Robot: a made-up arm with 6 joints.
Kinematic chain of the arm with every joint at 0, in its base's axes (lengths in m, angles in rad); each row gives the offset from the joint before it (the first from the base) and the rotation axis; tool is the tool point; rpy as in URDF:
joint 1: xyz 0 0 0.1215 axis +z
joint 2: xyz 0 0 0 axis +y
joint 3: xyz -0.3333 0 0.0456 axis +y
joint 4: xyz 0.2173 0 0.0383 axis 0.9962 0 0.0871
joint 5: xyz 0 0 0 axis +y
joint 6: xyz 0.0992 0 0.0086 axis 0.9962 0 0.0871
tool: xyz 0 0 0 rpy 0 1.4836 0
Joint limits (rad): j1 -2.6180..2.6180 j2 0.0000..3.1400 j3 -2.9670..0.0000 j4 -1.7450..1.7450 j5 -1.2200..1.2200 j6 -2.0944..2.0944
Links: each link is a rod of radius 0.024 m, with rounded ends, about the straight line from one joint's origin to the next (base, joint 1, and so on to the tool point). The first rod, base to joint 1, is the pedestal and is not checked.
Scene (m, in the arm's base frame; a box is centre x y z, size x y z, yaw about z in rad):
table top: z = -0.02
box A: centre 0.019 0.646 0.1 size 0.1 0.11 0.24 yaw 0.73
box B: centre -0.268 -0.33 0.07 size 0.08 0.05 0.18 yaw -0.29
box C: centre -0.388 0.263 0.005 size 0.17 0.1 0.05 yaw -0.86
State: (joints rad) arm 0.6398 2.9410 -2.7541 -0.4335 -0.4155 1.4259
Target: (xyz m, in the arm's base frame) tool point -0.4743 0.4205 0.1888
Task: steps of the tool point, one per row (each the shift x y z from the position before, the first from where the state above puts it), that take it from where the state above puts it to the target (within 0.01 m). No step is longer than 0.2 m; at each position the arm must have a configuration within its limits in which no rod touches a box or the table.
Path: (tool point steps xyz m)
1: -0.1286 0.1106 0.0661
2: -0.1545 0.0656 0.0620
3: -0.1636 0.0157 0.0569
4: -0.1444 0.0117 -0.0401
5: -0.1449 -0.0262 -0.0408
6: -0.1349 -0.0629 -0.0413
7: -0.1153 -0.0960 -0.0416

